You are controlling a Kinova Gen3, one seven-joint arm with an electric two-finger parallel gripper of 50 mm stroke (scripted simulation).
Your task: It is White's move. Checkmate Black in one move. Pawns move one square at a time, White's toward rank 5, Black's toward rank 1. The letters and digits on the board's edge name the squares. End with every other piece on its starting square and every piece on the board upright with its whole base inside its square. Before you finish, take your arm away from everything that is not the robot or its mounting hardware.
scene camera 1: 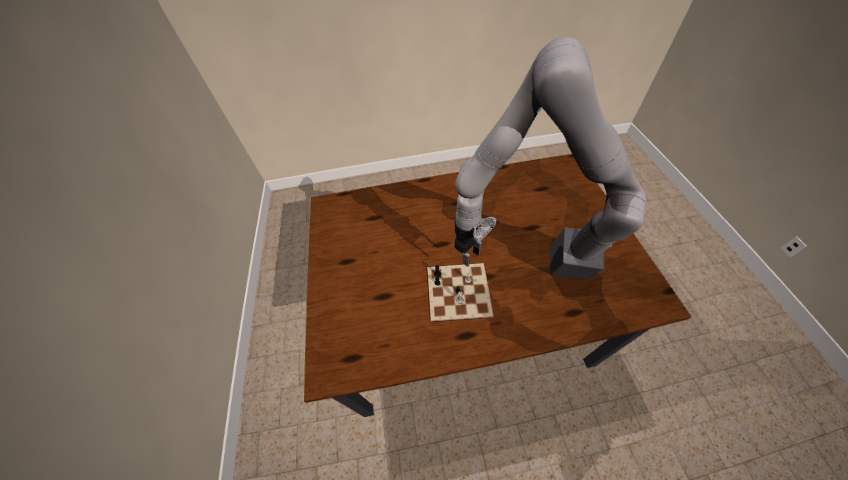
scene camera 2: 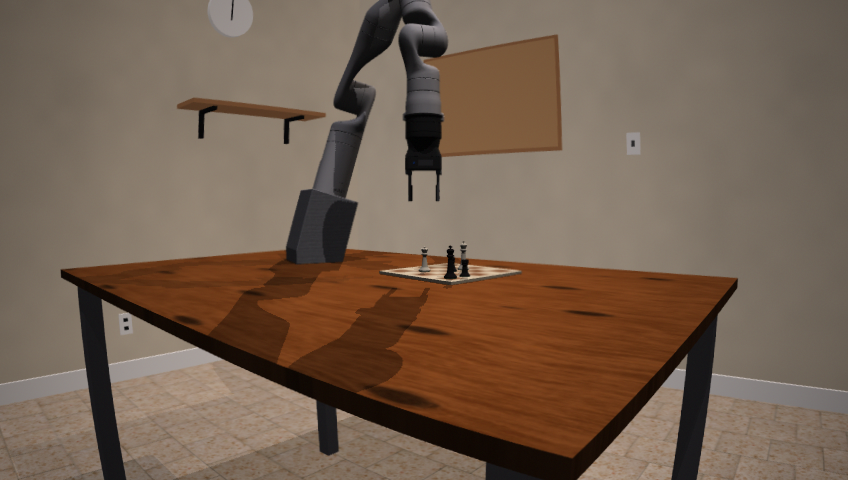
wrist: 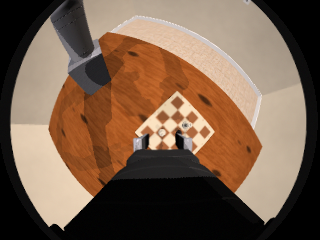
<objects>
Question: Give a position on a chessboard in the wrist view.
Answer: At 176, 110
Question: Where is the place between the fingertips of my gripper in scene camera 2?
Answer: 424, 201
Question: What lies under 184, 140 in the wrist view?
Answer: My gripper.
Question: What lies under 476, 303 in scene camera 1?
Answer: A chessboard.
</objects>
